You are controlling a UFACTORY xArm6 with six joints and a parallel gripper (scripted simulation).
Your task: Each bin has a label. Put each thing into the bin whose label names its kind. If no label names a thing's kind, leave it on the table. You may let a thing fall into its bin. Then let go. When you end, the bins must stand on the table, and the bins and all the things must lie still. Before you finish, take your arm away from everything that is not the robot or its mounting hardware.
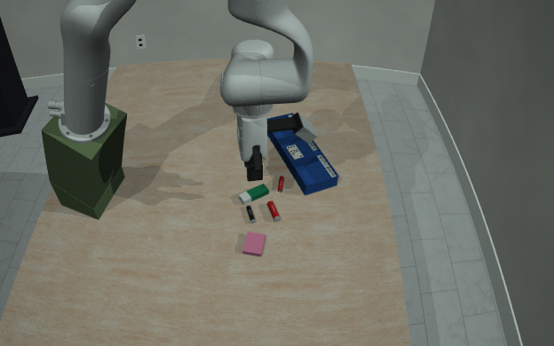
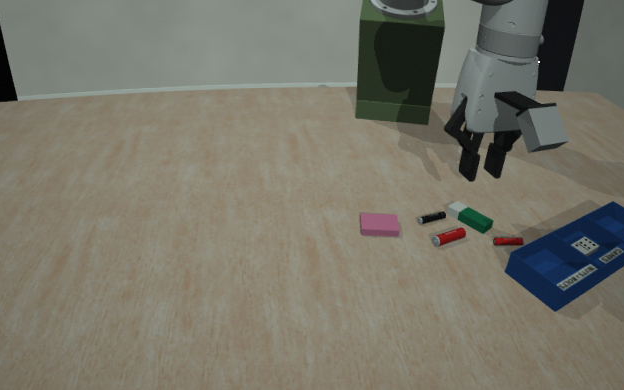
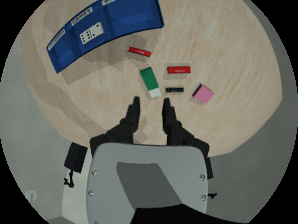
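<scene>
Now: the green-and-white eraser 1 cm behind my hand and 9 cm below it. Round my hand: thick red battery (4 cm ahead, 6 cm to the right, 9 cm below); then thin red battery (7 cm ahead, 2 cm to the left, 9 cm below); then black battery (1 cm behind, 6 cm to the right, 9 cm below).
</scene>
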